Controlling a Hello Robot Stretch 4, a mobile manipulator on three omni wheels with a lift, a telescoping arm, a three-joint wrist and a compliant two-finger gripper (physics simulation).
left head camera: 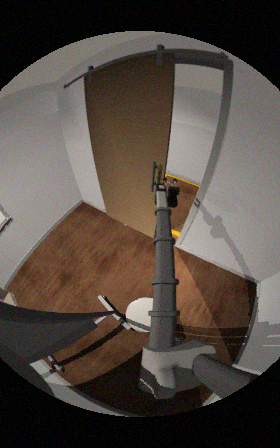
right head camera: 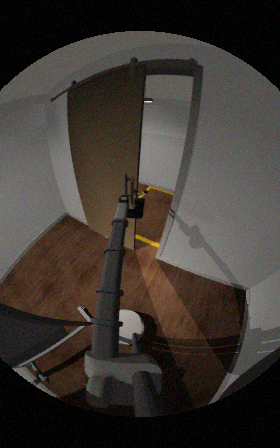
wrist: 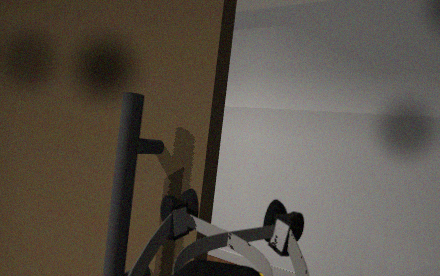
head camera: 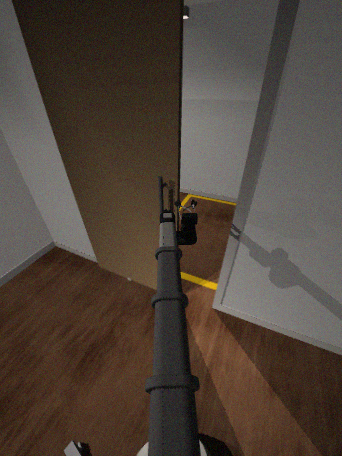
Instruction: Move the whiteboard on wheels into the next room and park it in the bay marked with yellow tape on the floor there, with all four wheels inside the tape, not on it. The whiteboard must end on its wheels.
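Where they show: gripper, fingertip midpoint: (left head camera: 169,178) (right head camera: 140,189) (wrist: 231,210) (head camera: 185,201); robot's base at its link origin: (left head camera: 144,313) (right head camera: 124,325).
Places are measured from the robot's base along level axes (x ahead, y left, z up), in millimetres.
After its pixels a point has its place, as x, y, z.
The whiteboard shows in part as a dark panel (left head camera: 45,330) {-101, 411, 1095} (right head camera: 30,337) {-179, 478, 891} at the lower left of both side head views, close beside my base. One of its light feet (head camera: 74,448) {138, 514, 73} (left head camera: 114,312) {-21, 334, 72} reaches towards my base. Yellow tape (head camera: 199,281) {1258, -312, -27} (left head camera: 176,233) {1191, -441, -26} (right head camera: 148,241) {1262, -301, -27} lies on the floor beyond the doorway; part of the bay is hidden by the door. My gripper (head camera: 186,205) {976, -100, 1043} (left head camera: 170,181) {976, -100, 1043} (right head camera: 141,192) {976, -100, 1043} (wrist: 231,210) {976, -100, 1043} is open and empty on the extended arm. It is at the door's free edge, its left fingertip right of the handle, its right fingertip over the opening.
A brown sliding door (head camera: 115,125) {1239, 272, 1379} (left head camera: 130,125) {1224, 241, 1432} (right head camera: 105,140) {1219, 232, 1421} (wrist: 65,165) {1203, 198, 1029} covers the left part of the doorway. Its dark vertical bar handle (head camera: 161,195) {1048, 30, 1044} (wrist: 125,185) {1049, 27, 1039} is near the free edge. A grey door frame (head camera: 265,105) {958, -404, 1484} and wall (head camera: 300,200) {856, -643, 1104} bound the opening on the right.
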